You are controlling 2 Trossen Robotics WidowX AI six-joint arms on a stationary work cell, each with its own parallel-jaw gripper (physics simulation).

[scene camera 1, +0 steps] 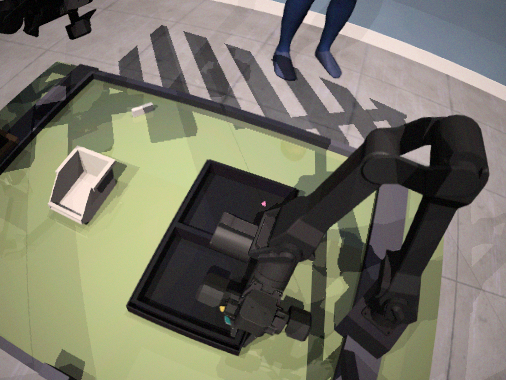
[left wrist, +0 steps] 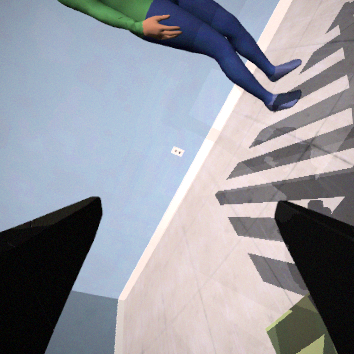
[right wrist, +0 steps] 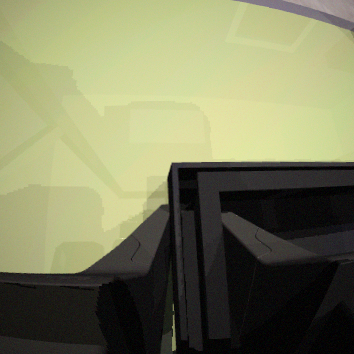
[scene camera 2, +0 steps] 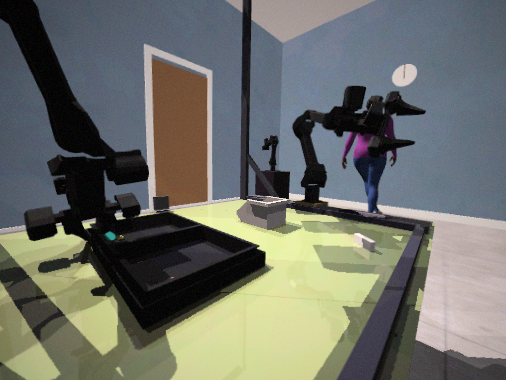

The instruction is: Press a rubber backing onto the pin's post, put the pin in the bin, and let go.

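Pixels of known places: left gripper, fingertip midpoint: (left wrist: 189, 207) (scene camera 2: 420, 127); right gripper, fingertip midpoint: (right wrist: 186, 211); left arm's base, origin of the base link: (scene camera 2: 311, 201); right arm's base, origin of the base link: (scene camera 1: 384, 313).
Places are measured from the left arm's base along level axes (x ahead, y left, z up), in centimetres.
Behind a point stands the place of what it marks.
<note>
The teal heart-shaped pin (scene camera 1: 227, 320) {x 69.9, y -10.7, z -1.5 cm} (scene camera 2: 110, 236) {x 70.0, y -10.0, z -1.9 cm} and a small yellow backing (scene camera 1: 222, 308) {x 68.2, y -8.8, z -1.8 cm} (scene camera 2: 121, 237) {x 68.1, y -8.3, z -2.1 cm} lie close together in the black two-part tray (scene camera 1: 169, 231) {x 53.3, y -0.1, z 0.6 cm} (scene camera 2: 205, 292) {x 63.8, y 21.3, z -2.5 cm} (right wrist: 280, 181) {x 69.9, y -14.6, z 0.6 cm}, near its wall. Neither shows in the right wrist view. My right gripper (right wrist: 186, 211) {x 73.1, y -13.7, z -2.5 cm} is low at the tray, its fingers shut on the tray's wall, one outside and one inside. Its arm hides part of the tray. A light grey bin (scene camera 1: 100, 197) {x 35.7, y 1.0, z -1.0 cm} (scene camera 2: 272, 215) {x 33.1, y 6.6, z 0.5 cm} stands apart from the tray. My left gripper (scene camera 2: 419, 127) {x 8.3, y 35.4, z 25.7 cm} (left wrist: 189, 207) {x 8.3, y 35.4, z 25.7 cm} is open and empty, high above the table's far side.
A tiny pink piece (scene camera 1: 264, 203) {x 66.3, y 16.0, z -1.7 cm} (scene camera 2: 172, 277) {x 66.3, y 16.2, z -1.6 cm} lies in the other tray compartment. A small white block (scene camera 1: 142, 109) {x 28.0, y 29.3, z -1.6 cm} (scene camera 2: 364, 242) {x 28.6, y 30.2, z -1.9 cm} lies near the table's dark edge rail (scene camera 1: 215, 108) {x 44.4, y 38.3, z -1.7 cm} (scene camera 2: 395, 300) {x 48.7, y 40.1, z -1.2 cm}. The tray has raised walls and a divider.
</note>
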